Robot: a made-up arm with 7 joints.
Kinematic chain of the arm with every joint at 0, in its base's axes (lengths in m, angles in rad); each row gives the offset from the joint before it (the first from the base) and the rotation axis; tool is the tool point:
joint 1: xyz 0 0 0.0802 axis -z
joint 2: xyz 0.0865 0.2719 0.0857 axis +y
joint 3: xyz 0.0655 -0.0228 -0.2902 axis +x
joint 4: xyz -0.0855 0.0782 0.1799 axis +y
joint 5: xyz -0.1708 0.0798 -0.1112 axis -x
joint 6: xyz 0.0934 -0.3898 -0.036 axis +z
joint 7: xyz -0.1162 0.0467 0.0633 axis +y
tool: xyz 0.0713 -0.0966 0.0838
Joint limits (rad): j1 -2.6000..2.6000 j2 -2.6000..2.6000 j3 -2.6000..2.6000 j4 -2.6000..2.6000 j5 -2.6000..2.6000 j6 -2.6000..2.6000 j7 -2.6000..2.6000
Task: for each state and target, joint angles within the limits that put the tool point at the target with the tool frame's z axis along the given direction. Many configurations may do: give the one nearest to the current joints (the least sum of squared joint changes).
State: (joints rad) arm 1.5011 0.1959 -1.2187 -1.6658 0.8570 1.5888 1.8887
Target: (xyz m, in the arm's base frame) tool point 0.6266 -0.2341 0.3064 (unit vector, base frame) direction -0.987 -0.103 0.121
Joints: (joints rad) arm 2.4423 0.7476 -1.1187 -1.0381 1.5123 1.4215 2.6000
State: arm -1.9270 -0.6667 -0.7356 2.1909 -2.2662 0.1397 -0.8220
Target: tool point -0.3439 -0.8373 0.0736 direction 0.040 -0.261 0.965
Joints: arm -2.4109 -0.4066 -0.6896 2.1082 -2.0342 0.0289 -0.9826
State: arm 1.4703 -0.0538 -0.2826 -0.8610 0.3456 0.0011 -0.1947
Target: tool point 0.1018 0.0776 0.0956 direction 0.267 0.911 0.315
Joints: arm 1.3161 -0.1417 -0.6562 -0.8962 0.1323 -0.2717 0.0217
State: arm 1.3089 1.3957 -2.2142 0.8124 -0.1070 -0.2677 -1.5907
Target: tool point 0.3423 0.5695 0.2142 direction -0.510 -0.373 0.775
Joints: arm 1.3398 1.2054 -2.3285 0.2224 0.7642 -0.9582 -2.2426
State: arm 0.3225 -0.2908 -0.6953 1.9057 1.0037 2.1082 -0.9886
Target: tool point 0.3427 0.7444 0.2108 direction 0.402 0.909 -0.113
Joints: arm -0.2009 -0.8322 -0.3808 1.5742 1.7475 1.9086 -0.5147
